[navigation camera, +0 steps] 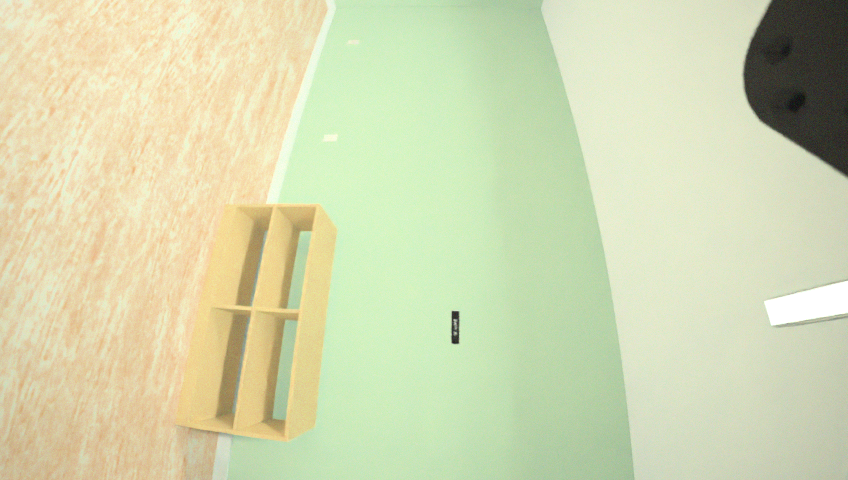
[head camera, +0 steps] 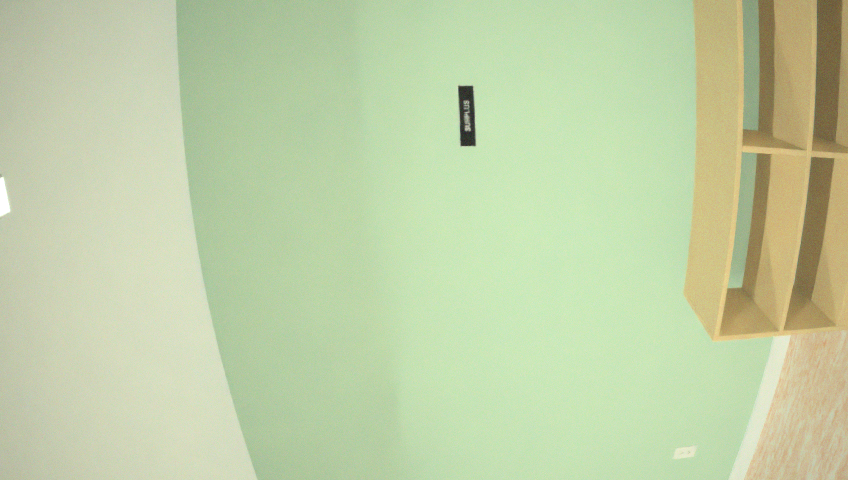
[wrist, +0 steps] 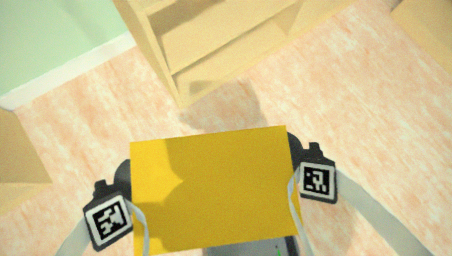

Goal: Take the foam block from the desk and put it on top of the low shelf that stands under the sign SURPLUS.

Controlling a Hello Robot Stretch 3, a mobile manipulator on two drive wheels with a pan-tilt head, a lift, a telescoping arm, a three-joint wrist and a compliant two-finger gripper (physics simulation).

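Pixels of known places: gripper, fingertip midpoint: [wrist: 210,164]; robot's base, origin of the base link: [wrist: 223,255].
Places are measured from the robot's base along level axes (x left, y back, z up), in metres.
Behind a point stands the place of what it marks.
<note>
My gripper [wrist: 210,164] @(z 0.832, x -0.286, y 0.023 m) is shut on the foam block [wrist: 220,200] @(z 0.881, x -0.262, y 0.025 m), a yellow block with one fingertip pressed on each side, held above the floor in the wrist view. The black sign SURPLUS [head camera: 467,115] @(z 1.399, x 1.019, y -1.692 m) [navigation camera: 455,327] @(z 1.401, x 1.019, y -1.692 m) is on the green wall. The head and navigation views are turned sideways. The low shelf [head camera: 715,148] @(z 0.610, x 0.960, y -1.459 m) [navigation camera: 313,333] @(z 0.610, x 0.850, y -1.519 m) is a light wooden unit with open compartments, standing against the wall under this sign. Part of it is cut off in the head view. The desk does not show clearly in these views.
In the wrist view a wooden shelf unit [wrist: 155,62] @(z 0.342, x -0.685, y -0.091 m) stands beyond the block; I cannot tell which one. Other wooden furniture shows at the left [wrist: 20,150] @(z 0.087, x -0.557, y -0.689 m) and upper right [wrist: 430,30] @(z 0.079, x -0.775, y 1.182 m). Wall outlets [head camera: 684,452] @(z 0.403, x 2.367, y -1.134 m) [navigation camera: 329,137] @(z 0.393, x 2.369, y -1.132 m) are low on the green wall. A ceiling light [navigation camera: 803,303] @(z 2.077, x 0.379, y -0.482 m) shows.
</note>
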